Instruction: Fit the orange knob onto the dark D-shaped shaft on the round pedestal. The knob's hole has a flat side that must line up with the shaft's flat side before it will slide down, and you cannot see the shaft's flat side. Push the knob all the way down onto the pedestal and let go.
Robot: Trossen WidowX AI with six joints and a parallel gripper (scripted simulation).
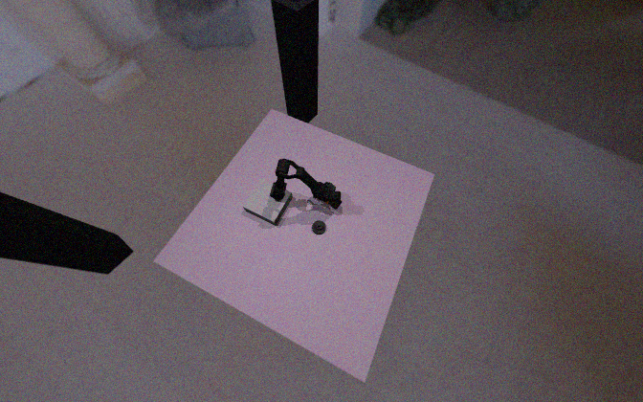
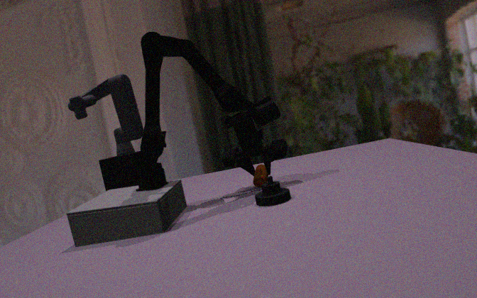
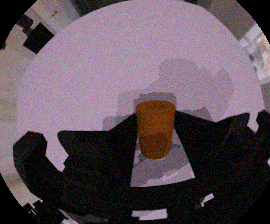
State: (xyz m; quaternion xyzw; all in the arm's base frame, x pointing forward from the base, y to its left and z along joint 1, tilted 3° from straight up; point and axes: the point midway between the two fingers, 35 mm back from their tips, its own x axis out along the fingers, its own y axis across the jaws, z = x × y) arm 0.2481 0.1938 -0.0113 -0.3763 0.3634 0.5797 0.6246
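My gripper tip is 2 cm to the left of the orange knob. From my gripper tip the other things lie so: round pedestal: 20 cm to the right, 6 cm ahead.
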